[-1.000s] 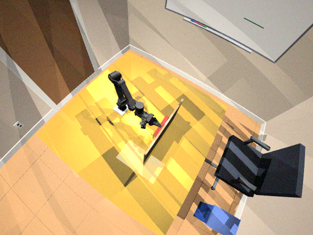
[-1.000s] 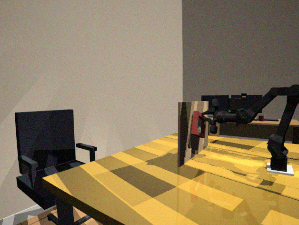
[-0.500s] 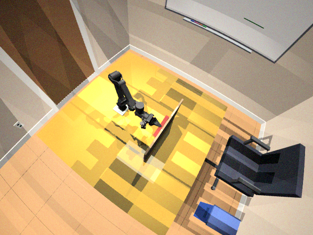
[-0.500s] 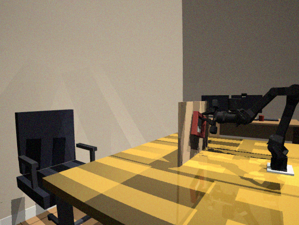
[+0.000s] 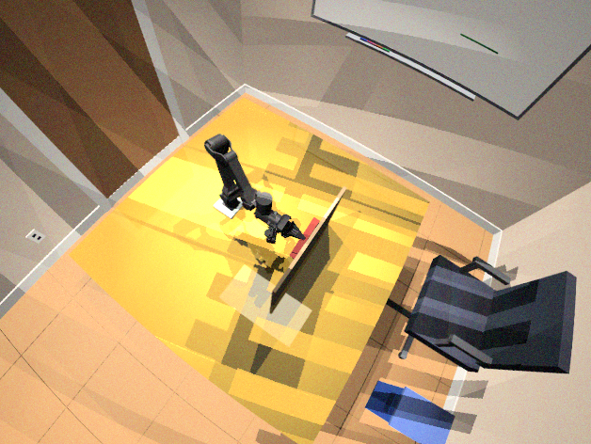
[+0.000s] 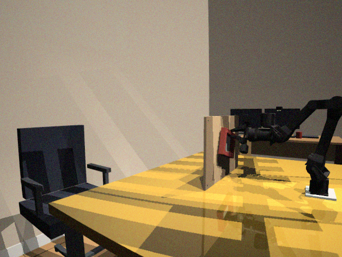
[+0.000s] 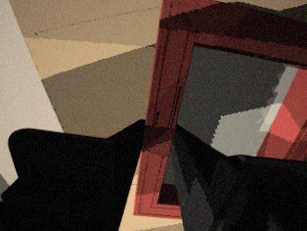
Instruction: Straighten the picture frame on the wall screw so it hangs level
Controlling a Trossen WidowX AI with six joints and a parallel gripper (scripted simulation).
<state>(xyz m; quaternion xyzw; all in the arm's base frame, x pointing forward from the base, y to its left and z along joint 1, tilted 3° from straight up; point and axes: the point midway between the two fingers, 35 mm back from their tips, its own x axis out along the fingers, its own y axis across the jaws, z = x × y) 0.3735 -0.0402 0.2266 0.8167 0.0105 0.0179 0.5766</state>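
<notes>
My gripper tip is 2 cm to the right of the red picture frame and 5 cm above it. From my gripper tip the other things lie so: wooden wall panel: 2 cm ahead, 7 cm below.
</notes>
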